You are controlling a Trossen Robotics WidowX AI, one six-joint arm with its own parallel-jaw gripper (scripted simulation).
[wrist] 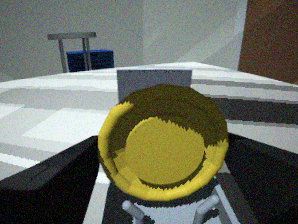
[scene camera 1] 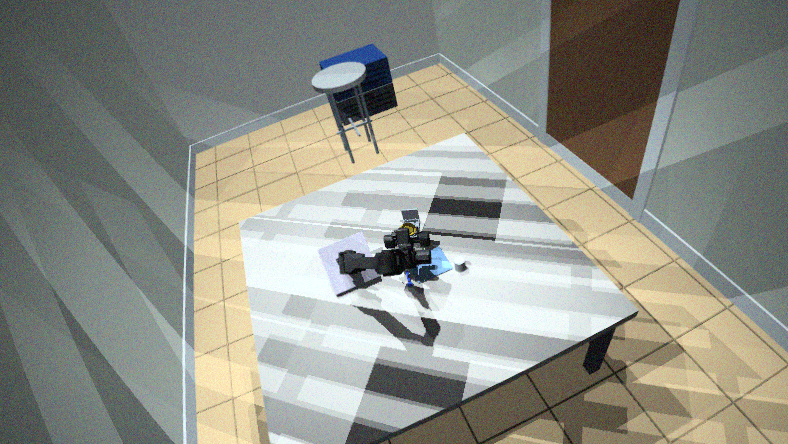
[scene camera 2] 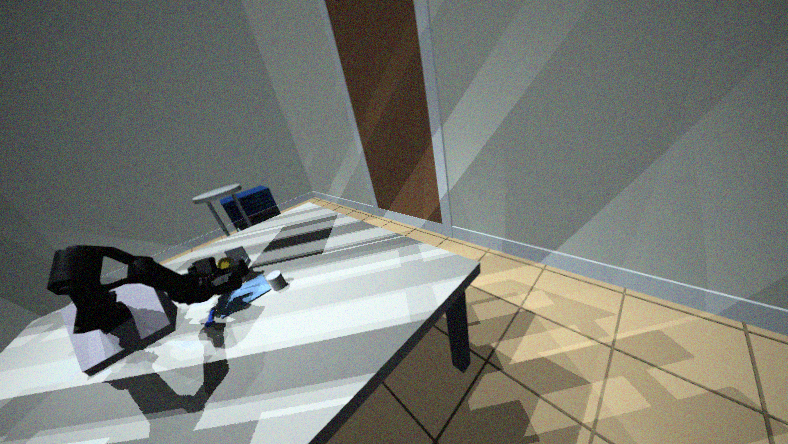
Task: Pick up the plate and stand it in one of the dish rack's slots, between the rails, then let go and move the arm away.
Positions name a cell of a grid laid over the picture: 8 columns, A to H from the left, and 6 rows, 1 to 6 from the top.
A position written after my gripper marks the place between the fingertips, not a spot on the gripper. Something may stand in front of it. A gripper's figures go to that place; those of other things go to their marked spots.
Scene:
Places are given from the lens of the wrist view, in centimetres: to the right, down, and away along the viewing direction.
my gripper (wrist: E4): 1, 2, 10
yellow plate (wrist: E4): 0, 2, 8

